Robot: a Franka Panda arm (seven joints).
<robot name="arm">
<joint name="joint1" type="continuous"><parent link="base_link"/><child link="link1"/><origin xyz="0.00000 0.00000 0.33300" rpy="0.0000 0.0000 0.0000"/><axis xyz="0 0 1"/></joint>
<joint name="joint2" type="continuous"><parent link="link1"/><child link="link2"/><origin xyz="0.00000 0.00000 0.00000" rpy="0.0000 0.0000 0.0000"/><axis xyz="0 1 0"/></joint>
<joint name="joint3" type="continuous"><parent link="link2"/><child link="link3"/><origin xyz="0.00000 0.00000 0.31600" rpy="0.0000 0.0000 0.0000"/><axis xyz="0 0 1"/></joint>
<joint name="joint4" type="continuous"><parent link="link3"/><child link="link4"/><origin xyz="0.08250 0.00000 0.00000" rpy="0.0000 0.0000 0.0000"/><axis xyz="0 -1 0"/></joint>
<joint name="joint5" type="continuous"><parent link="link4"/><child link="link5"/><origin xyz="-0.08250 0.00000 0.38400" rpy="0.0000 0.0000 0.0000"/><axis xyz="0 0 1"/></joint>
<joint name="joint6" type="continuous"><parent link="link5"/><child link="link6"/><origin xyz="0.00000 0.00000 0.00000" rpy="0.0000 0.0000 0.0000"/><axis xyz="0 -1 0"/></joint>
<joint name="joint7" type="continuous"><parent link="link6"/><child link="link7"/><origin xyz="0.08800 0.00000 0.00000" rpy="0.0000 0.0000 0.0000"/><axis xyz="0 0 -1"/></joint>
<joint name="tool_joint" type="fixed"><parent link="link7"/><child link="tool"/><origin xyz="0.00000 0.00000 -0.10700" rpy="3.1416 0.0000 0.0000"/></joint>
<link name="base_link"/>
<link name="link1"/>
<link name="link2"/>
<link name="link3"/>
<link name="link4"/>
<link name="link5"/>
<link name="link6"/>
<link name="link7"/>
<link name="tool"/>
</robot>
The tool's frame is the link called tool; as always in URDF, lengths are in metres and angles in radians. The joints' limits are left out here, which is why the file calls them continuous.
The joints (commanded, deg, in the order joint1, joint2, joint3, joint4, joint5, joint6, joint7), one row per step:
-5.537 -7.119 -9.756 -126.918 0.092 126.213 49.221
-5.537 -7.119 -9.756 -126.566 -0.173 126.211 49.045
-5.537 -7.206 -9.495 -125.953 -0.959 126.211 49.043
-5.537 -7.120 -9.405 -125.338 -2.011 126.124 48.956
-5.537 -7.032 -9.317 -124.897 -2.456 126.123 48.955
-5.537 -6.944 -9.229 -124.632 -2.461 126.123 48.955
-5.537 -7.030 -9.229 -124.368 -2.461 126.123 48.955
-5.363 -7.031 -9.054 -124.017 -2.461 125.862 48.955
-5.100 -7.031 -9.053 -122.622 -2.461 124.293 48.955
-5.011 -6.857 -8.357 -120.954 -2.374 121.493 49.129
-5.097 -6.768 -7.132 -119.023 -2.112 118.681 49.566
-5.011 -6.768 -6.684 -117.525 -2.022 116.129 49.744
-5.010 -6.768 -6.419 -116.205 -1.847 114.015 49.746
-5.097 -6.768 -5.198 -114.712 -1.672 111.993 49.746
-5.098 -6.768 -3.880 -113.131 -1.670 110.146 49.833
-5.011 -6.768 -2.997 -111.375 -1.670 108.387 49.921
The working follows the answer.
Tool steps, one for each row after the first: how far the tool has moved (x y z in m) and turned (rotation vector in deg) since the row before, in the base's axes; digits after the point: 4 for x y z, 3 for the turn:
0.0012 -0.0006 0.0029 -0.335 -0.278 0.299
0.0025 0.0012 0.0059 -0.865 -0.504 0.632
0.0022 -0.0005 0.0042 -1.046 -0.192 0.666
0.0018 0.0000 0.0029 -0.495 -0.240 0.289
0.0013 0.0005 0.0014 -0.074 -0.167 0.084
0.0007 -0.0003 0.0030 -0.075 -0.341 -0.005
0.0016 0.0029 0.0025 -0.049 -0.085 0.336
0.0025 0.0015 0.0090 0.014 0.176 0.207
0.0028 0.0066 0.0077 0.251 1.265 0.485
0.0037 0.0101 0.0108 0.299 0.899 0.506
0.0009 0.0047 0.0084 0.231 1.019 0.250
0.0004 0.0024 0.0076 0.265 0.753 0.146
0.0023 0.0106 0.0094 0.099 0.505 1.017
0.0026 0.0122 0.0105 -0.119 0.276 1.171
0.0021 0.0089 0.0121 -0.111 0.011 0.827

Tool pose at each row, in the base's axes (x y z in m, rotation vector in deg; rounded; the steps above come from the unrounded poses):
0.4978 -0.1377 0.4401 -149.407 94.372 -8.740
0.4990 -0.1383 0.4430 -149.741 94.006 -9.372
0.5015 -0.1371 0.4489 -150.596 93.303 -10.740
0.5037 -0.1375 0.4531 -151.764 92.694 -11.870
0.5056 -0.1375 0.4561 -152.215 92.393 -12.601
0.5068 -0.1370 0.4575 -152.241 92.255 -12.878
0.5075 -0.1372 0.4605 -152.107 92.189 -13.383
0.5091 -0.1344 0.4630 -152.345 91.721 -13.526
0.5116 -0.1329 0.4720 -152.583 91.483 -13.281
0.5144 -0.1262 0.4797 -153.435 91.087 -11.410
0.5181 -0.1161 0.4905 -154.059 90.534 -9.969
0.5190 -0.1114 0.4989 -154.593 90.379 -8.427
0.5194 -0.1089 0.5065 -154.880 90.279 -7.206
0.5217 -0.0984 0.5159 -155.815 88.974 -6.441
0.5243 -0.0862 0.5264 -156.903 87.467 -6.158
0.5263 -0.0773 0.5385 -157.596 86.362 -6.227

